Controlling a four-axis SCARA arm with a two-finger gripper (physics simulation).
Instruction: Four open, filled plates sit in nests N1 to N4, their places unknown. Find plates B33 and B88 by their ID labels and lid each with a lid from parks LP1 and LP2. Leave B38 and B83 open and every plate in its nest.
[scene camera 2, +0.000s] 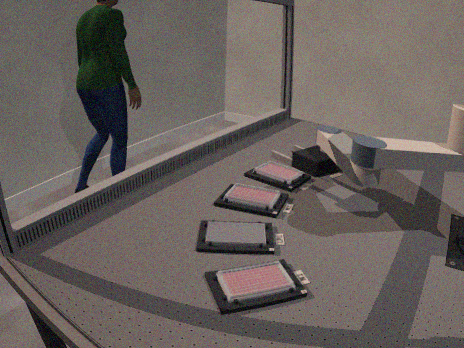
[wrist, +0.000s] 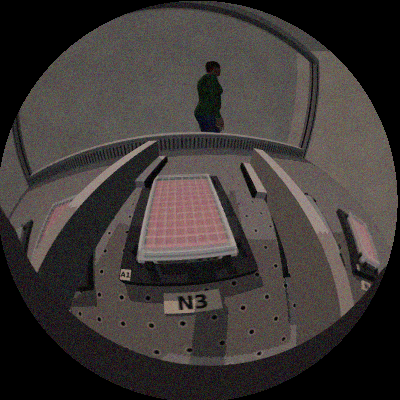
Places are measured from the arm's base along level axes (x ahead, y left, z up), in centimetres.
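Pixels of known places: gripper, fingertip midpoint: (scene camera 2: 283, 151) (wrist: 203, 152).
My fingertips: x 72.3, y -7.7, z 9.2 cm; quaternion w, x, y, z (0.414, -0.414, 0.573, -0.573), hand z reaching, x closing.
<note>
Ahead of a thing's pixels: the offset from my fingertips to its top centre. "pt": to the spot under its first point.
My gripper (scene camera 2: 281, 149) (wrist: 203, 152) is shut with nothing between its fingers. In the wrist view its fingers flank an open plate with pink wells {dy +1.9, dx +0.3, dz -5.3 cm} (wrist: 187, 215), which sits in the black nest {pt dy -2.5, dx -7.2, dz -6.8 cm} (wrist: 245, 260) labelled N3 {pt dy +2.7, dx -9.4, dz -7.8 cm} (wrist: 193, 302). No plate ID is readable. Another pink plate (wrist: 54, 222) is partly hidden at the left, and one more {dy -29.6, dx -16.2, dz -5.3 cm} (wrist: 364, 237) sits at the far right. In the scene view, pink plates {dy +49.8, dx -20.7, dz -5.3 cm} (scene camera 2: 256, 280) {dy +19.8, dx -1.6, dz -5.3 cm} (scene camera 2: 254, 195) {pt dy +3.0, dx -0.5, dz -5.6 cm} (scene camera 2: 279, 172) sit in black nests. A grey, flat lid {dy +37.0, dx -8.0, dz -6.2 cm} (scene camera 2: 236, 233) lies on its park between the two nearest. A grey edge {pt dy -24.5, dx -4.0, dz -7.9 cm} (wrist: 320, 209) shows behind the right finger.
The black gripper body (scene camera 2: 315, 161) and the arm (scene camera 2: 415, 155) reach in from the right, past the farthest visible plate. A dark plate-like fixture {pt dy +9.9, dx -59.5, dz -7.9 cm} (scene camera 2: 455, 242) stands at the right edge. A slotted rail {pt dy +26.8, dx +28.0, dz -5.0 cm} (scene camera 2: 150, 172) runs along the back. A person in green (scene camera 2: 102, 55) (wrist: 209, 95) is beyond it.
</note>
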